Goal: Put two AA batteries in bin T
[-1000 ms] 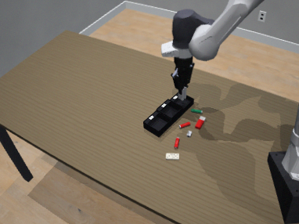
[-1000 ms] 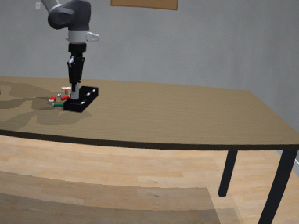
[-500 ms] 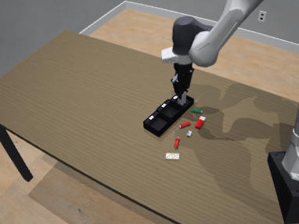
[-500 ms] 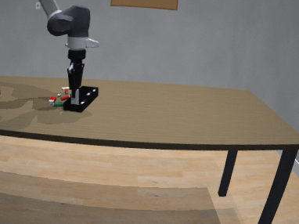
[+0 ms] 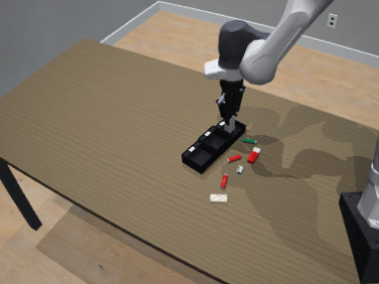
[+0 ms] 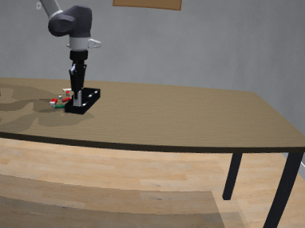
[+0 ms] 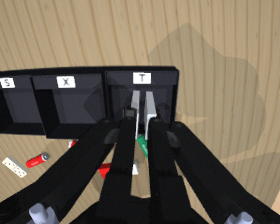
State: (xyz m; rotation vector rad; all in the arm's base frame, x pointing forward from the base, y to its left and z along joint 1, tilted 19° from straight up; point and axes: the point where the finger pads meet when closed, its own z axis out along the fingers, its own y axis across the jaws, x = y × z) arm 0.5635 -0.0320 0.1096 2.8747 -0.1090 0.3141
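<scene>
Right now the black bin row is 80 mm to the left of my hand and 30 mm below it. Round my hand: red-and-white block (130 mm behind, 40 mm to the left, 40 mm below); then green battery (80 mm behind, 40 mm below); then grey piece (130 mm behind, 130 mm to the left, 40 mm below).
</scene>
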